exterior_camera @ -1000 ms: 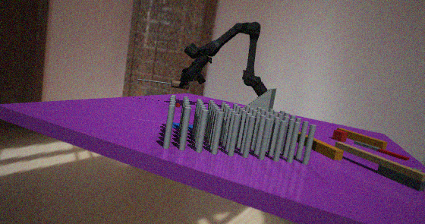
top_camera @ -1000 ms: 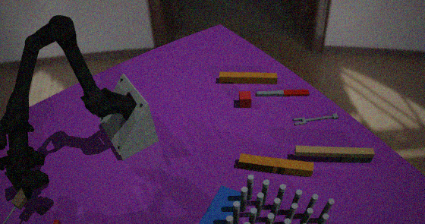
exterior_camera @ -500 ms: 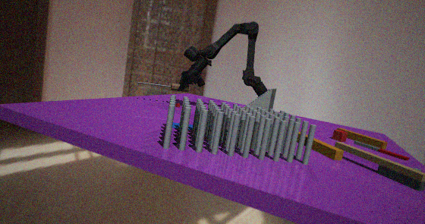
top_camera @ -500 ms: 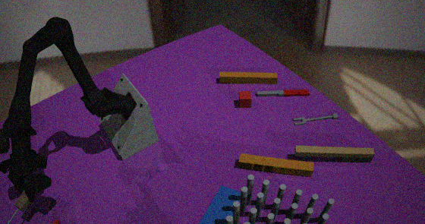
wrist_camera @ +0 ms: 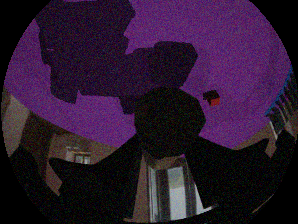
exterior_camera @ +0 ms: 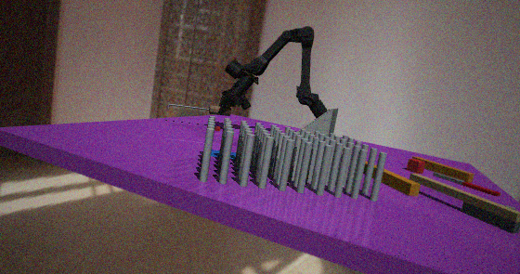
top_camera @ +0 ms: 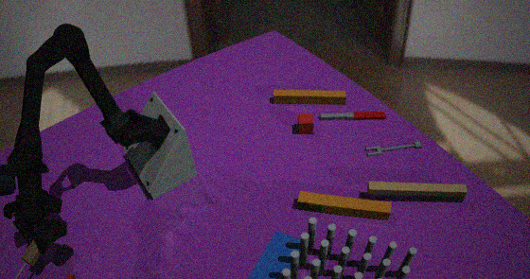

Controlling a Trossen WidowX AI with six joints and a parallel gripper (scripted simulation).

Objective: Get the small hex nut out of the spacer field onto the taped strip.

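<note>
Right now my gripper tip is 7 cm short of the small red thing, 5 cm to the right of it and 6 cm above it. Round my gripper tip: red block (2 cm behind, 79 cm to the left, 4 cm below); blue taped strip (34 cm ahead, 39 cm to the left, 6 cm below); thin rod (6 cm ahead, 8 cm to the right).
</note>
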